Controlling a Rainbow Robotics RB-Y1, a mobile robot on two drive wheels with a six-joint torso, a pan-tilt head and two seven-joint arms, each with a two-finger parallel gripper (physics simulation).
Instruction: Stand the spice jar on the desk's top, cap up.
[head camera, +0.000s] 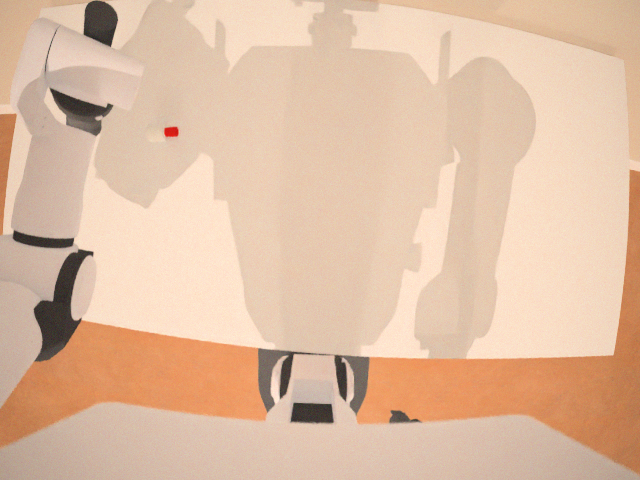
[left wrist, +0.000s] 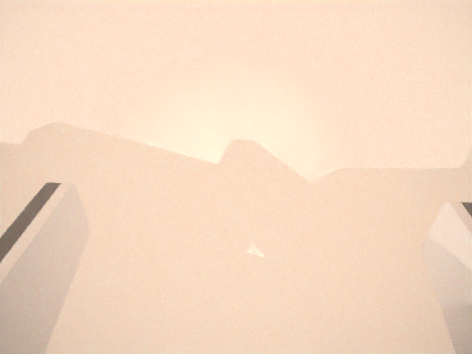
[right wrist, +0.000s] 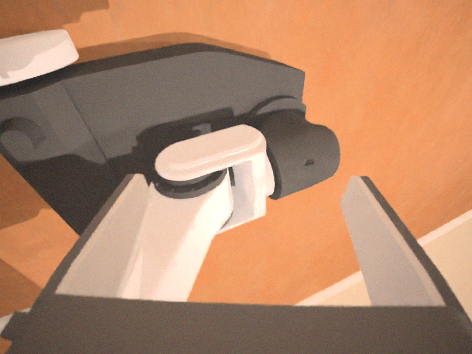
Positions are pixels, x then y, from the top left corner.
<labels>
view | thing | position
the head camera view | white desk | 406, 186
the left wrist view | my left gripper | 255, 215
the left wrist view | white desk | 245, 176
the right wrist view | my right gripper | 245, 188
</labels>
